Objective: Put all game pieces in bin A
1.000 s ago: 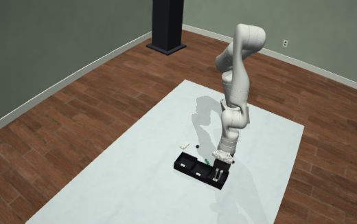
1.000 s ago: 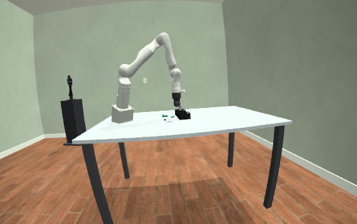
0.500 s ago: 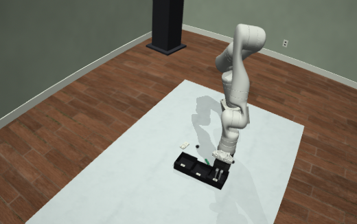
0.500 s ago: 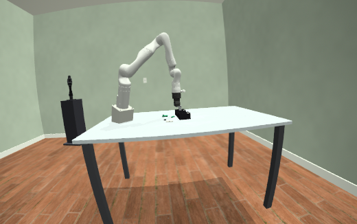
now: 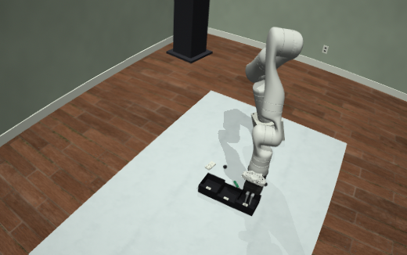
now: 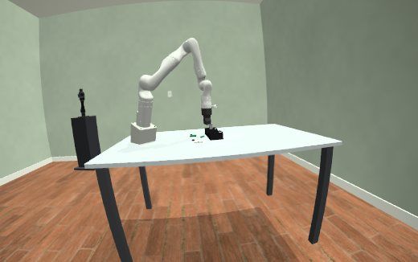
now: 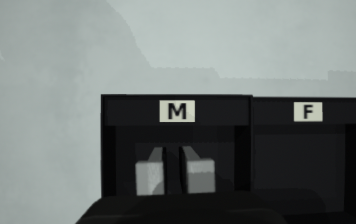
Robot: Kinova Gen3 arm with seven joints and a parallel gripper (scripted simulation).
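Now: hand 26 cm to the left of the white domino, 7 cm past it and 3 cm above it. Also, from my hand: black three-compartment bin 8 cm to the right, 2 cm ahead, 1 cm below; green item 10 cm to the right, 6 cm behind, 3 cm below.
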